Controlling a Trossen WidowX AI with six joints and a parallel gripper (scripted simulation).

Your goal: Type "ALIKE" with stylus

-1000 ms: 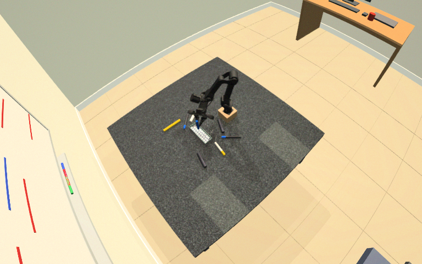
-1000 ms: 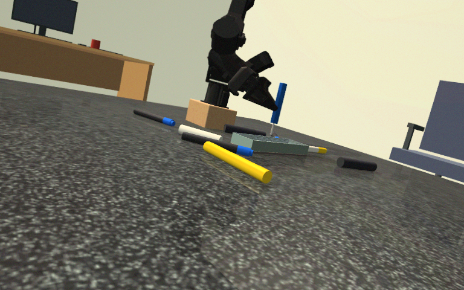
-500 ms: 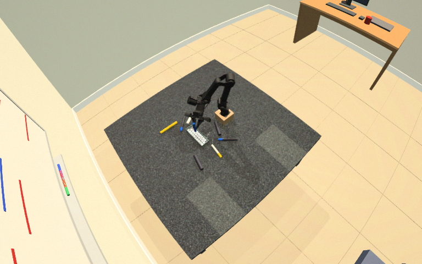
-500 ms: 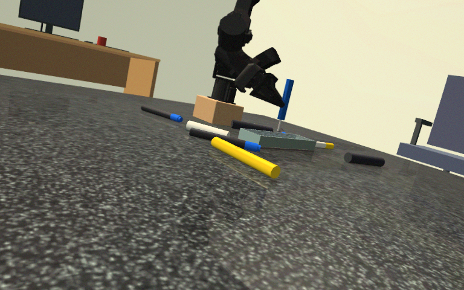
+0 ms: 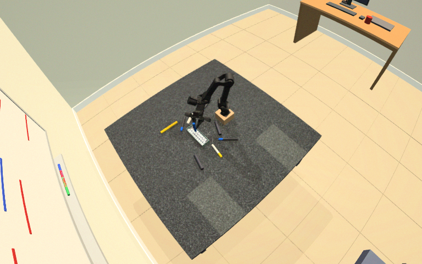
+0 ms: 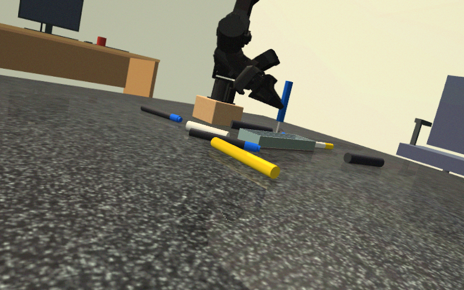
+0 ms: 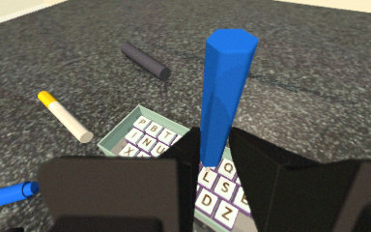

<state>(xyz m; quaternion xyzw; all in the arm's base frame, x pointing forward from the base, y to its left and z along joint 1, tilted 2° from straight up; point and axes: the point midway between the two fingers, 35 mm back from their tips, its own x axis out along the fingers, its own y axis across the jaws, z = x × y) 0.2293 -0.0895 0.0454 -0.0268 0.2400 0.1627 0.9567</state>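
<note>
Now: the keyboard 1 cm to the left of my gripper tip and 7 cm below it. From my gripper tip the other things lie so: white stick (8 cm behind, 14 cm to the right, 8 cm below); then blue stylus (2 cm below); then white-and-yellow marker (2 cm ahead, 22 cm to the left, 8 cm below).
</note>
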